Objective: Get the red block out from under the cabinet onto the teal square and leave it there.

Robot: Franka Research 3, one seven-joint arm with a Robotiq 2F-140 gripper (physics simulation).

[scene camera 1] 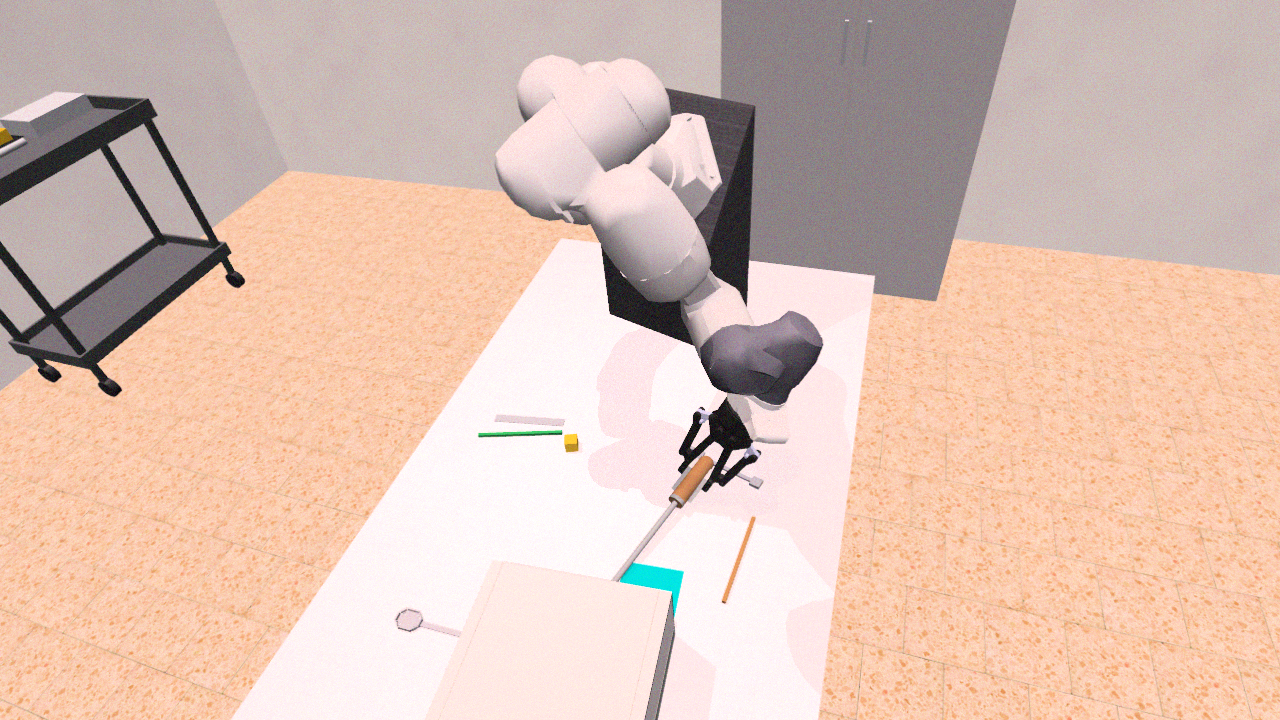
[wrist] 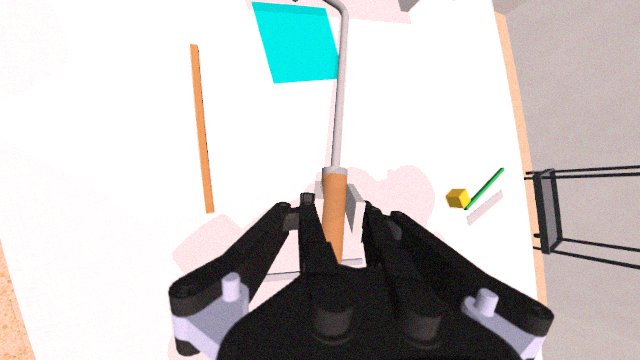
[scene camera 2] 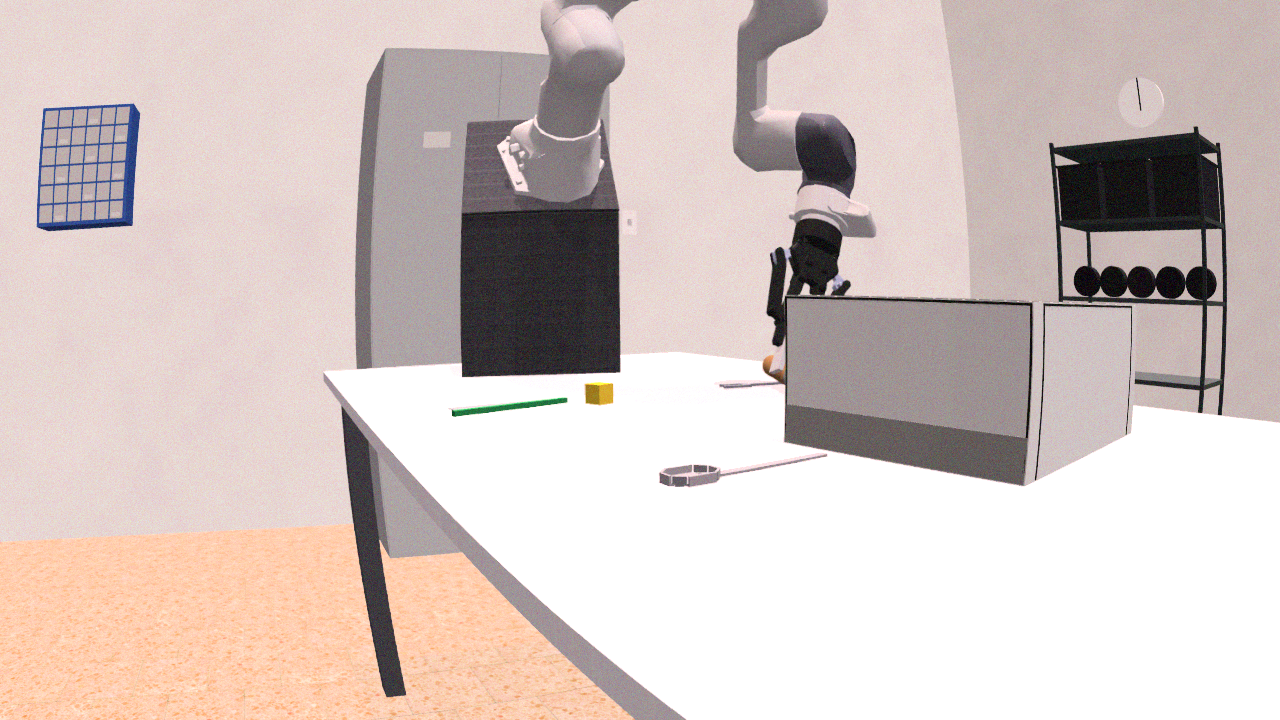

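Observation:
My gripper [scene camera 1: 696, 477] [scene camera 2: 778, 351] [wrist: 332, 194] is shut on the orange handle of a hooked tool [scene camera 1: 691, 483] [scene camera 2: 768, 364] [wrist: 334, 187], above the table. The tool's grey rod runs toward the cabinet [scene camera 1: 554, 644] [scene camera 2: 908, 367]. In the wrist view the rod passes along the right edge of the teal square [scene camera 1: 657, 580] [wrist: 300, 45] and bends left near the view's top edge; the hook end is partly cut off. In scene camera 1 the cabinet hides the rod's far end and part of the square. The red block does not show in any view.
A yellow cube [scene camera 1: 571, 443] [scene camera 2: 598, 394] [wrist: 456, 198] and a green stick [scene camera 1: 520, 434] [scene camera 2: 510, 407] [wrist: 485, 188] lie left. An orange stick [scene camera 1: 738, 559] [wrist: 201, 130] lies right. A ring-ended tool [scene camera 1: 438, 628] [scene camera 2: 769, 464] lies left of the cabinet. A grey-ended piece [scene camera 1: 756, 481] lies near the gripper.

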